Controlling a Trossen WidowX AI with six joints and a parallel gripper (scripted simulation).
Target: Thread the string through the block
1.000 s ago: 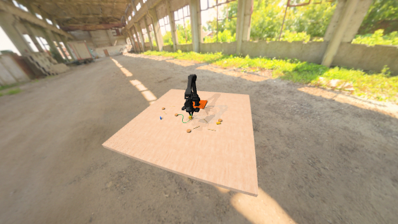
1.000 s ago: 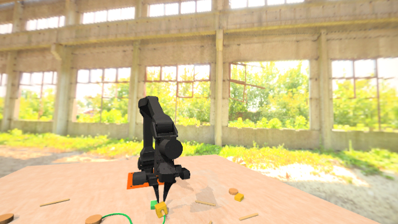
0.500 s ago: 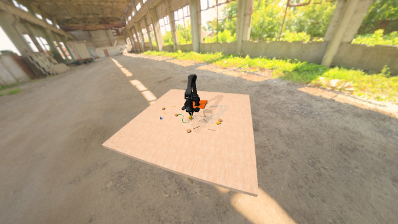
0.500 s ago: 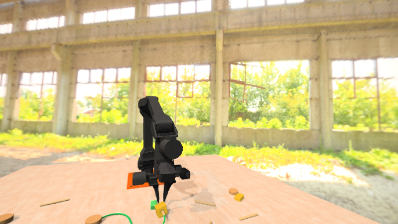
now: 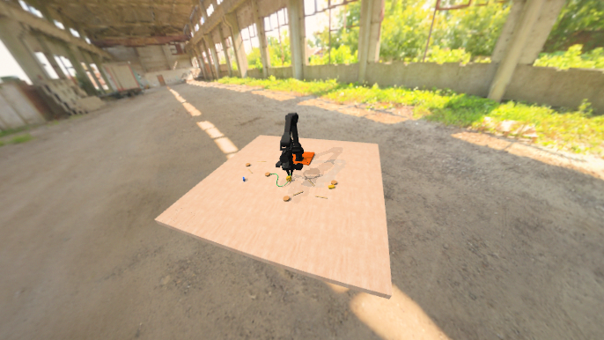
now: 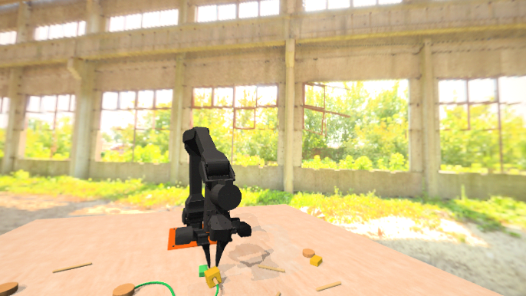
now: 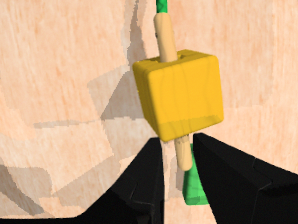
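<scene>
The small green block is 30 mm behind my gripper tip, 20 mm to the right of it and 20 mm below it. The rest, counted from my gripper tip: small blue piece 110 mm ahead, 330 mm to the right, 20 mm below; thin wooden stick 30 mm ahead, 10 mm below.
</scene>
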